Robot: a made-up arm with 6 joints.
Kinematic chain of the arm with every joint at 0, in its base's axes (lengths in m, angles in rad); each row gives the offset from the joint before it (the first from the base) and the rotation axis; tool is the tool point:
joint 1: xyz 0 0 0.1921 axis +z
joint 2: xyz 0 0.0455 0 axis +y
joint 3: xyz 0 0 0.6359 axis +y
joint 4: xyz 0 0 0.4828 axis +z
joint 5: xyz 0 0 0 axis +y
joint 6: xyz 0 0 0.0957 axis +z
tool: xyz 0 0 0
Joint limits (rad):
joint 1: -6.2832..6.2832
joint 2: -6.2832..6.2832
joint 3: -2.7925..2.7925
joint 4: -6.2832..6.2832
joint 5: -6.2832..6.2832
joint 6: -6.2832..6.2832
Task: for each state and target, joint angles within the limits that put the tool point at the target. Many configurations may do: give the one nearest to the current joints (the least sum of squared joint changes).
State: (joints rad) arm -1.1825 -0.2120 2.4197 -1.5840 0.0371 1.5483
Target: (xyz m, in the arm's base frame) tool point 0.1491 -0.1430 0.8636
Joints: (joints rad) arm -1.0052 -0.5997 1.9143 -1.5807 -0.0392 1.5483
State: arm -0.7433 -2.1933 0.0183 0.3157 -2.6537 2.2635
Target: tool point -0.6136 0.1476 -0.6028
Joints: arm -0.1861 -2.3166 -0.3051 0.3460 -2.6955 2.2635
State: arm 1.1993 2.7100 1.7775 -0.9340 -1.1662 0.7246
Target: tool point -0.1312 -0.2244 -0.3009
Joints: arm 1.4957 2.6702 2.2805 -0.9230 -1.1141 0.7246
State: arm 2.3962 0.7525 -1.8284 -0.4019 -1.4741 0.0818
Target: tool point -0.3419 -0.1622 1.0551
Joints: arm 3.3068 0.9390 -1.0930 -0.6753 -1.3413 0.0818
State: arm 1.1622 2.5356 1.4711 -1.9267 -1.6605 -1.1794
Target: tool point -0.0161 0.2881 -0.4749
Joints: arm 1.1487 2.0781 1.6843 -1.9566 -1.7524 -1.1794
